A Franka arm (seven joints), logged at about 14 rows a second.
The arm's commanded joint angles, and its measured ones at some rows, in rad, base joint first. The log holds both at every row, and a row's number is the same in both.
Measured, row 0: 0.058 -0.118 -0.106 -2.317 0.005 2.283 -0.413
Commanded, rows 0 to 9: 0.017 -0.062 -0.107 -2.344 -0.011 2.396 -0.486; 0.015 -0.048 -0.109 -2.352 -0.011 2.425 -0.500; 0.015 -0.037 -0.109 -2.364 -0.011 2.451 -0.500; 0.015 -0.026 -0.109 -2.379 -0.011 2.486 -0.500; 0.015 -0.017 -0.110 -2.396 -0.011 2.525 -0.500; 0.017 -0.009 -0.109 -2.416 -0.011 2.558 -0.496; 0.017 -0.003 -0.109 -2.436 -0.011 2.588 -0.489; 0.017 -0.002 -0.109 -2.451 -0.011 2.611 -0.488; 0.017 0.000 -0.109 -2.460 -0.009 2.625 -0.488; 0.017 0.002 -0.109 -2.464 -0.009 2.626 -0.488
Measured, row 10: 0.019 0.008 -0.109 -2.428 0.004 2.577 -0.491
